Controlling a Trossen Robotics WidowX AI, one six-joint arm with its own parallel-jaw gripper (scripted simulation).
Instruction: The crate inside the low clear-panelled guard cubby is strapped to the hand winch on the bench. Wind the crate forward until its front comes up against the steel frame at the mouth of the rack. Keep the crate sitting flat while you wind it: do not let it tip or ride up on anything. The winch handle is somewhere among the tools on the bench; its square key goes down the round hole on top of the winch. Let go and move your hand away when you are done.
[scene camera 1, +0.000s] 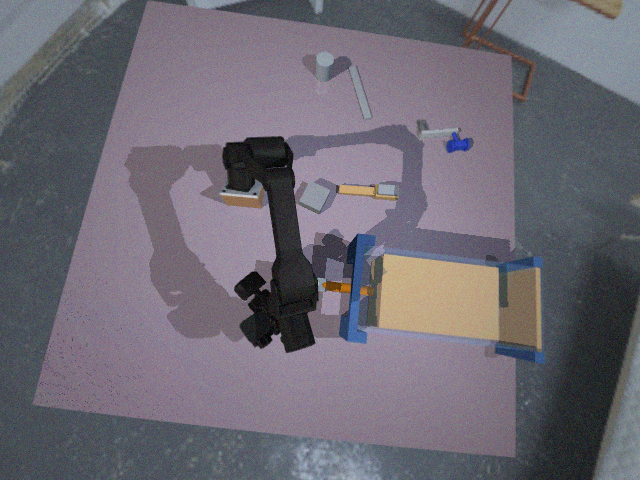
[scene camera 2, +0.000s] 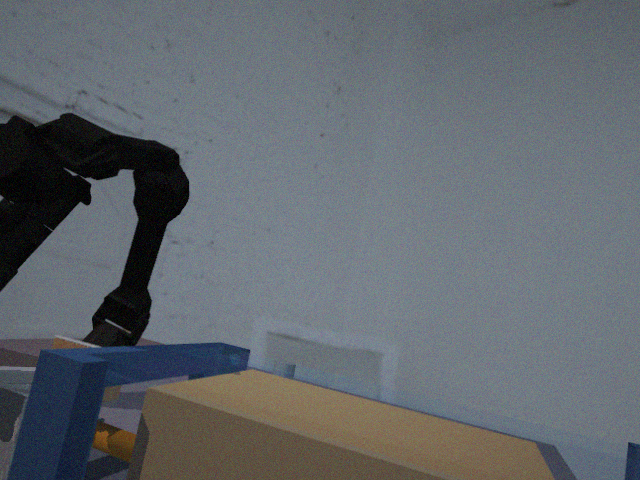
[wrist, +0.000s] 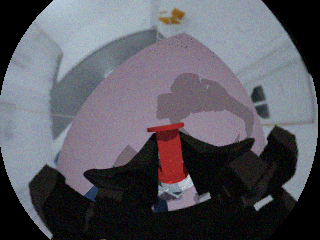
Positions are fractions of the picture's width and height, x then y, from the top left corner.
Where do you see my gripper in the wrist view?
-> At 0.51, 0.56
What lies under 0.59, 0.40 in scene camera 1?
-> A wooden-handled tool.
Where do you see my gripper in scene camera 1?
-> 0.41, 0.67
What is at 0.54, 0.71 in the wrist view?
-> A red knob.
